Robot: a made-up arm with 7 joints.
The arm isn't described. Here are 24 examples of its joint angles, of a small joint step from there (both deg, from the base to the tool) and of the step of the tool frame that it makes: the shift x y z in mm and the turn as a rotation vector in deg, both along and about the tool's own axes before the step.
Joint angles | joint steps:
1: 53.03 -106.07 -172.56 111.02 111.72 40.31 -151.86 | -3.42 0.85 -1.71 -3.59 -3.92 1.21 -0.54
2: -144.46 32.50 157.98 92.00 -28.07 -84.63 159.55 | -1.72 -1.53 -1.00 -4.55 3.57 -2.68 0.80
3: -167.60 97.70 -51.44 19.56 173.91 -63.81 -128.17 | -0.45 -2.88 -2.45 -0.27 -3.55 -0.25 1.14
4: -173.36 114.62 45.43 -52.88 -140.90 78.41 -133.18 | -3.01 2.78 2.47 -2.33 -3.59 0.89 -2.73
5: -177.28 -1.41 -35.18 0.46 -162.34 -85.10 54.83 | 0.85 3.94 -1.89 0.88 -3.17 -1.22 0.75
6: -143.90 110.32 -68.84 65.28 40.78 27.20 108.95 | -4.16 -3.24 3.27 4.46 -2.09 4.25 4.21
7: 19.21 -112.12 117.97 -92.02 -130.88 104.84 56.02 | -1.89 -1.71 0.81 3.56 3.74 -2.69 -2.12
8: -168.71 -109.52 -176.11 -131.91 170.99 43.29 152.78 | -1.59 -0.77 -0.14 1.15 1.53 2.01 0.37
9: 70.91 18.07 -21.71 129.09 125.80 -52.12 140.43 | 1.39 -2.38 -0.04 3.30 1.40 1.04 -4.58
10: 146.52 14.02 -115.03 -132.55 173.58 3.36 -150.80 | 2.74 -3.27 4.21 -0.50 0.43 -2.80 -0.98
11: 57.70 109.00 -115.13 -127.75 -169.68 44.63 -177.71 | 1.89 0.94 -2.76 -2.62 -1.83 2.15 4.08
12: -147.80 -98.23 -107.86 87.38 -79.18 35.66 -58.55 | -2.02 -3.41 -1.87 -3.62 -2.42 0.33 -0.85
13: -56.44 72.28 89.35 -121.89 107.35 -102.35 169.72 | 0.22 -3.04 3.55 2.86 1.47 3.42 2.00
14: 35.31 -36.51 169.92 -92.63 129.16 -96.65 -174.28 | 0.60 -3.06 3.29 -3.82 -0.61 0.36 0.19
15: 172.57 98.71 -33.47 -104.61 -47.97 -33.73 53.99 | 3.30 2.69 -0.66 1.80 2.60 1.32 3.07
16: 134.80 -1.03 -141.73 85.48 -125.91 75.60 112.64 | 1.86 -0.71 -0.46 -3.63 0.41 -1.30 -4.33
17: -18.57 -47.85 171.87 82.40 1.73 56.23 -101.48 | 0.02 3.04 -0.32 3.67 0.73 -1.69 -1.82
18: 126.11 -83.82 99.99 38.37 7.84 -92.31 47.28 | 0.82 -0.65 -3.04 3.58 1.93 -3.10 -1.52
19: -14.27 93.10 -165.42 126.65 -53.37 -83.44 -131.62 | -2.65 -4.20 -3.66 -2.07 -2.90 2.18 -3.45
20: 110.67 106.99 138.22 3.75 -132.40 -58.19 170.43 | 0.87 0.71 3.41 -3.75 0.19 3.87 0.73
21: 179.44 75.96 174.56 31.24 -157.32 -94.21 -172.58 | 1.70 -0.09 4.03 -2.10 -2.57 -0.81 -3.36
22: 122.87 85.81 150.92 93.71 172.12 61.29 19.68 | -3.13 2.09 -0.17 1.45 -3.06 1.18 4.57
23: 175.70 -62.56 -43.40 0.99 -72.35 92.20 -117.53 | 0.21 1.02 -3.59 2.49 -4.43 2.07 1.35
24: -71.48 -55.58 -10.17 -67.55 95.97 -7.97 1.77 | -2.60 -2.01 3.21 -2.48 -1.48 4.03 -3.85
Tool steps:
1: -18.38 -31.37 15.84 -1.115 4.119 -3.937
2: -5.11 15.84 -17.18 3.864 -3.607 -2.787
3: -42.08 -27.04 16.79 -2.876 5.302 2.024
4: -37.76 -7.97 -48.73 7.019 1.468 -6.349
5: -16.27 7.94 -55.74 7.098 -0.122 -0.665
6: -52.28 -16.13 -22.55 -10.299 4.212 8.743
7: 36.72 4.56 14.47 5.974 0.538 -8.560
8: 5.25 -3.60 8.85 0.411 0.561 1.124
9: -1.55 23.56 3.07 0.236 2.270 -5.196
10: -17.97 -43.64 4.92 -3.866 -1.687 -7.699
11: -12.71 22.73 -18.56 2.548 6.123 6.696
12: 50.99 10.92 -15.07 -0.356 -3.277 2.941
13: -1.08 18.44 -9.41 2.223 -1.645 0.087
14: 23.20 -17.29 -10.65 0.037 -2.094 3.232
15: 13.79 26.86 -7.54 -3.542 0.392 9.871
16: -14.87 9.53 -7.54 0.548 -0.296 -0.934
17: 0.56 18.94 11.89 -1.172 0.471 -0.878
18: -5.21 1.57 12.98 0.985 -0.358 -3.207
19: -20.99 35.85 3.52 3.551 6.254 -3.842
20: -25.80 8.60 24.04 2.791 7.675 0.846
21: -0.25 -0.47 13.25 2.030 0.470 -4.980
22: 25.15 -25.04 3.66 -4.649 -1.332 1.648
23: -16.40 -4.03 -1.39 5.911 -6.106 -1.542
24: 19.74 42.65 -12.95 4.752 -3.467 -2.461
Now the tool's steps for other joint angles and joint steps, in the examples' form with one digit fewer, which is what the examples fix.
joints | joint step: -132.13 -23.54 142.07 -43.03 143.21 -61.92 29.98 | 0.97 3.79 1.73 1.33 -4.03 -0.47 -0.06
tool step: 39.0 39.6 -4.8 4.65 -1.50 1.64
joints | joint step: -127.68 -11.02 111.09 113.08 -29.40 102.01 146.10 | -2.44 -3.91 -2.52 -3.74 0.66 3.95 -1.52
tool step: -4.7 14.4 13.0 -3.45 3.84 4.52
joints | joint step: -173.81 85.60 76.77 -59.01 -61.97 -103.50 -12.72 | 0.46 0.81 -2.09 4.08 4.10 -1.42 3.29
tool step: -13.9 21.2 11.0 -3.49 -0.45 7.32
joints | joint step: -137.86 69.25 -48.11 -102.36 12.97 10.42 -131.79 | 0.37 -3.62 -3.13 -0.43 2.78 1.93 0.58
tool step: 2.6 -19.9 -15.6 -2.91 3.06 0.70
